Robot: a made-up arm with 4 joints.
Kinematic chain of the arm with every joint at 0, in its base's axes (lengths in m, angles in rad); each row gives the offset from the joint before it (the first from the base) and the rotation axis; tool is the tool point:
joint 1: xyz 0 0 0.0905 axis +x
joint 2: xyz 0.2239 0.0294 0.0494 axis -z
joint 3: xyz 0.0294 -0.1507 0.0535 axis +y
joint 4: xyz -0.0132 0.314 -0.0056 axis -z
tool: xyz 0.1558 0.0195 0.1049
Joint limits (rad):
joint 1: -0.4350..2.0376
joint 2: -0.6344..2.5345
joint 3: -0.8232..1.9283
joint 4: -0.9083..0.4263
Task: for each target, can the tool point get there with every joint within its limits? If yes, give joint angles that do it. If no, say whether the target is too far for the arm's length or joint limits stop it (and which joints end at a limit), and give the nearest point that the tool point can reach.
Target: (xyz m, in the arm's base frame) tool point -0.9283 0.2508 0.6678
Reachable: no: too far | nearest point 0.0491 0.1390 0.4104 | short by 1.017 m
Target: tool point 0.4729 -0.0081 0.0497
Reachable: yes | joints 1.0596 1.2070 1.3786 -0.1652
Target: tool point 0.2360 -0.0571 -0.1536
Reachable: yes | joints 1.7023 2.2162 0.6867 0.0919
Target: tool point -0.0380 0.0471 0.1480
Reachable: no: joint limits stop it (at a limit: joint 1, joint 2, joint 4) | nearest point 0.1293 -0.1297 0.2346 | short by 0.258 m
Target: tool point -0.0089 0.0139 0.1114
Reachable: no: joint limits stop it (at a limit: joint 1, joint 2, joint 4) | nearest point 0.1394 -0.1408 0.1940 | short by 0.230 m
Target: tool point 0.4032 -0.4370 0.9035
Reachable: no: too far | nearest point 0.2959 -0.1855 0.4356 | short by 0.542 m
